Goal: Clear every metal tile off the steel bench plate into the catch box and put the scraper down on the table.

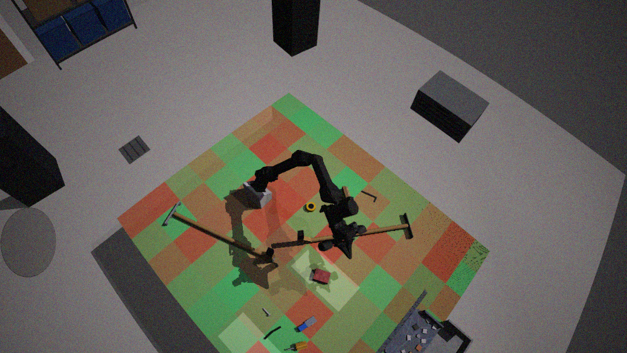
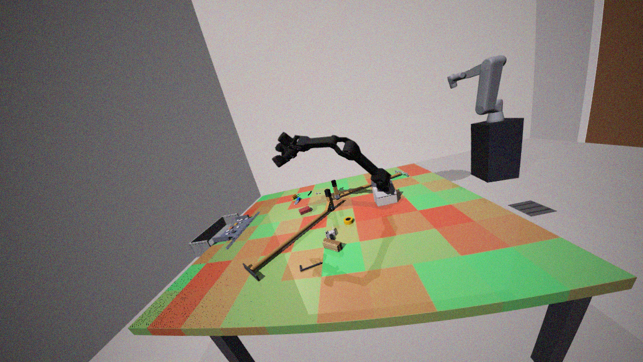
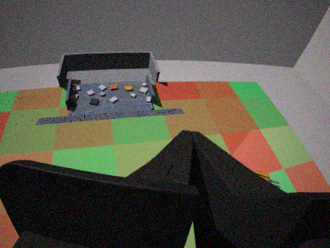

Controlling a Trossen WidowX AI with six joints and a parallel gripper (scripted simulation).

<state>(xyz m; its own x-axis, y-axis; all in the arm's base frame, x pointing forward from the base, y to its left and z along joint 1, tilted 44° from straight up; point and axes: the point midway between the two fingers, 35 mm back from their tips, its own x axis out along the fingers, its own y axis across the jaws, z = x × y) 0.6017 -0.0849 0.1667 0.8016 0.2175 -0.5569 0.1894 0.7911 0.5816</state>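
The red block lies 36 cm below my gripper tip, 6 cm behind it and 5 cm to the right of it. From my gripper tip the other things lie so: long scraper (31 cm below, 22 cm to the left, 12 cm behind); then yellow tape roll (38 cm behind, 36 cm below, 14 cm to the left); then blue piece (36 cm below, 25 cm to the right, 7 cm ahead).
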